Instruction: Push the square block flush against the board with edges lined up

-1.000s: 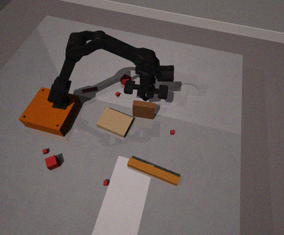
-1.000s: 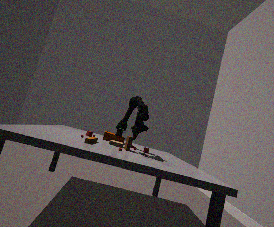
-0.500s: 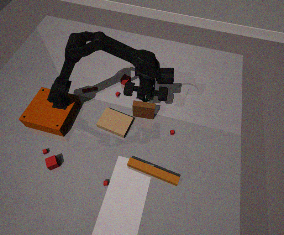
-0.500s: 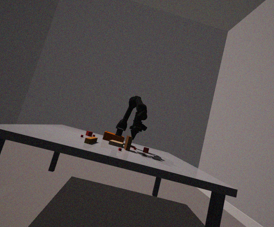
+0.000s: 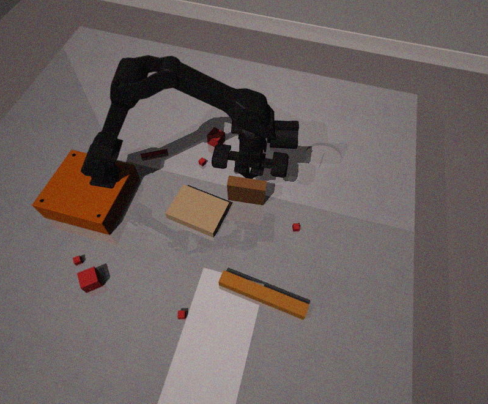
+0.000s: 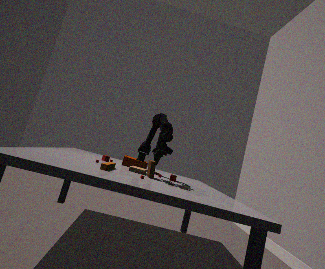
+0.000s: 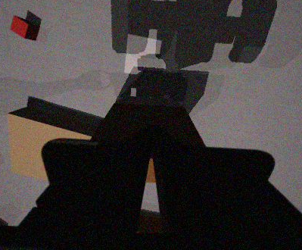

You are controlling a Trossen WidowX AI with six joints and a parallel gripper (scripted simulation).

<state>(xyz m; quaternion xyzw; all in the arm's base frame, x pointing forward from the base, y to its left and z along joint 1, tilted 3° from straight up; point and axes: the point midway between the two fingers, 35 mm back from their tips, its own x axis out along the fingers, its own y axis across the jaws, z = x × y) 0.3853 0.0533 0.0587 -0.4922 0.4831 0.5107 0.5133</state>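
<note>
Right now my gripper tip is 20 mm to the left of the brown square block and 30 mm above it. Round my gripper tip: long orange board 80 mm ahead, 280 mm to the right, 70 mm below; dark red bar 300 mm behind, 90 mm to the left, 80 mm below; flat tan block 130 mm behind, 80 mm to the right, 70 mm below.
</note>
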